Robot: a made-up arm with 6 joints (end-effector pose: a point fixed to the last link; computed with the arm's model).
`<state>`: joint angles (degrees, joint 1 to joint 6).
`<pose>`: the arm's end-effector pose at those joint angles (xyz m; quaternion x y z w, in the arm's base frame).
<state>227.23 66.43 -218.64 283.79 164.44 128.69</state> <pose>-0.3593 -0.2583 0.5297 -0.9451 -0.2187 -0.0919 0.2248</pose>
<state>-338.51 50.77 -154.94 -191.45 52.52 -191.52</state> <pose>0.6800 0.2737 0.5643 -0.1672 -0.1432 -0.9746 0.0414</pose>
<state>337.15 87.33 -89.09 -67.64 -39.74 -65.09</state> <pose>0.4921 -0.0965 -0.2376 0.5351 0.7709 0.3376 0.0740</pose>
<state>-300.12 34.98 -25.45 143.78 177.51 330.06</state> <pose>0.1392 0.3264 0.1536 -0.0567 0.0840 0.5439 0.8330</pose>
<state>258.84 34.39 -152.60 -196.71 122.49 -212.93</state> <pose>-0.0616 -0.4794 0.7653 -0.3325 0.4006 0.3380 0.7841</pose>
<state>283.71 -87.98 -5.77 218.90 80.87 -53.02</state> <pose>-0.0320 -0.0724 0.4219 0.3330 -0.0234 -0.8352 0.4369</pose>
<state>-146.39 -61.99 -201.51 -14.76 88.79 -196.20</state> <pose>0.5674 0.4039 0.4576 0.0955 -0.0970 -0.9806 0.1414</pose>
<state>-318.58 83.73 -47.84 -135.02 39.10 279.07</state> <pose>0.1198 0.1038 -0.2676 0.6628 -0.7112 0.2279 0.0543</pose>
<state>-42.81 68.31 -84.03 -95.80 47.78 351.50</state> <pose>0.3956 -0.3923 -0.1703 0.8018 0.4128 -0.3359 0.2718</pose>
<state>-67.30 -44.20 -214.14 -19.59 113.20 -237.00</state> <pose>-0.2504 0.5037 0.5797 0.1951 0.2788 -0.8233 0.4543</pose>
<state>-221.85 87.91 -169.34 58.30 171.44 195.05</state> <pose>-0.5145 0.3669 0.1176 0.6807 -0.0398 0.5100 0.5243</pose>
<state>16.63 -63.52 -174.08 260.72 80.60 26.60</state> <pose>-0.6482 -0.2723 0.5491 0.0668 -0.7204 0.6901 0.0190</pose>
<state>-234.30 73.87 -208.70 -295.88 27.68 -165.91</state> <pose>-0.3489 0.5170 0.5944 0.3709 -0.3496 -0.8207 0.2583</pose>
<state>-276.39 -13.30 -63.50 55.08 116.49 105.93</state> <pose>-0.0520 0.3516 0.4703 0.8286 -0.1089 -0.4326 0.3382</pose>
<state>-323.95 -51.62 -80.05 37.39 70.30 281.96</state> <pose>0.0353 0.0710 0.7661 -0.3919 -0.7168 -0.5640 0.1206</pose>
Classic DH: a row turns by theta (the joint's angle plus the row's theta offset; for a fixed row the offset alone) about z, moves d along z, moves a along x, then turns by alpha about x. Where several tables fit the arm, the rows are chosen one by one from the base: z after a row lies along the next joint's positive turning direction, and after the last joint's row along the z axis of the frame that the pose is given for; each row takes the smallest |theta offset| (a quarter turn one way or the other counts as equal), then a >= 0, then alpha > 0; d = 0 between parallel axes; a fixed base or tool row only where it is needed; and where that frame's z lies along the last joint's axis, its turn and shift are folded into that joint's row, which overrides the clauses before.
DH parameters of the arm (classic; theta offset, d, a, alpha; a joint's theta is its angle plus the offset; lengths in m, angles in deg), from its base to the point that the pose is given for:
joint 1: 0 0.177 0 -90
joint 2: -79.36 0 0.3633 0
joint 3: 79.36 0 0.0779 -90
joint 4: 0 0.3442 0 90
joint 5: 0 0 0.0697 -90
joint 6: 0 0.089 0 0

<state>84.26 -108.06 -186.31 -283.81 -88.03 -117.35</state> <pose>0.0311 -0.5780 -0.0753 -0.0066 0.7847 -0.0245 0.6194</pose>
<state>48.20 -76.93 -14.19 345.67 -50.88 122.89</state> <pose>-0.0142 0.0260 0.5172 -0.3278 0.1028 -0.1156 0.9320</pose>
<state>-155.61 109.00 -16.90 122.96 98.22 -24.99</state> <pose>0.1152 -0.0381 -0.1192 0.8151 0.3275 -0.0494 0.4753</pose>
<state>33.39 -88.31 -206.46 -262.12 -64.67 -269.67</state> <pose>-0.4563 -0.4316 0.0638 0.4252 -0.5938 0.6008 0.3250</pose>
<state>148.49 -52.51 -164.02 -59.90 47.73 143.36</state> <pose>0.4934 -0.2832 0.7730 -0.0995 0.3308 0.5068 0.7898</pose>
